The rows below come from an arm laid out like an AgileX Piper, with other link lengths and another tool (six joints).
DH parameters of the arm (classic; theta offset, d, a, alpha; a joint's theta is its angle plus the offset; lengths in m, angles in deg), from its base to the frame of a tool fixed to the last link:
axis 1: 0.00 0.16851 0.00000 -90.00
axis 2: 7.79 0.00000 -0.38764 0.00
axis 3: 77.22 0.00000 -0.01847 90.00
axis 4: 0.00 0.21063 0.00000 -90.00
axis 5: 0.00 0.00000 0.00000 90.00
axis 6: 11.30 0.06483 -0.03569 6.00
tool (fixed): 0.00 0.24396 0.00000 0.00
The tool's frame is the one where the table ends.
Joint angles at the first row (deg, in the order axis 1, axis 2, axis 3, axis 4, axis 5, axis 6):
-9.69, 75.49, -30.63, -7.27, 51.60, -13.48
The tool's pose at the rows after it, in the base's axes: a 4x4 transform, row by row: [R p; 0 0 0 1], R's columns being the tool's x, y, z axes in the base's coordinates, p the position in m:
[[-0.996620 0.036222 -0.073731 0.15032], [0.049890 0.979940 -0.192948 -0.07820], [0.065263 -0.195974 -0.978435 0.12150], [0 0 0 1]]
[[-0.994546 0.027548 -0.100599 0.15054], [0.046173 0.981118 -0.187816 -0.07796], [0.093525 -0.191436 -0.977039 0.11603], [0 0 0 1]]
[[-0.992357 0.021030 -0.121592 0.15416], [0.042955 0.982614 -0.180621 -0.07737], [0.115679 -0.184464 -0.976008 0.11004], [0 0 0 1]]
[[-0.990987 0.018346 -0.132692 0.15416], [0.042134 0.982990 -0.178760 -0.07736], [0.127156 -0.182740 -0.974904 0.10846], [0 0 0 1]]
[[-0.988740 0.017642 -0.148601 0.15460], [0.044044 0.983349 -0.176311 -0.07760], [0.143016 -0.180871 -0.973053 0.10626], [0 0 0 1]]
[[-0.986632 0.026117 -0.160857 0.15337], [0.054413 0.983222 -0.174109 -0.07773], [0.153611 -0.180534 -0.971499 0.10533], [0 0 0 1]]
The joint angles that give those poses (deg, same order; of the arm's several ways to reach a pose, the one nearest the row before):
-9.74, 77.93, -30.63, -7.39, 51.00, -13.52
-9.74, 79.89, -30.63, -7.39, 50.66, -13.68
-9.74, 82.16, -30.81, -7.21, 49.86, -13.88
-9.74, 82.88, -30.98, -7.20, 49.98, -13.93
-9.73, 83.97, -31.32, -7.20, 50.16, -13.82
-9.73, 84.48, -31.49, -7.14, 50.49, -13.27

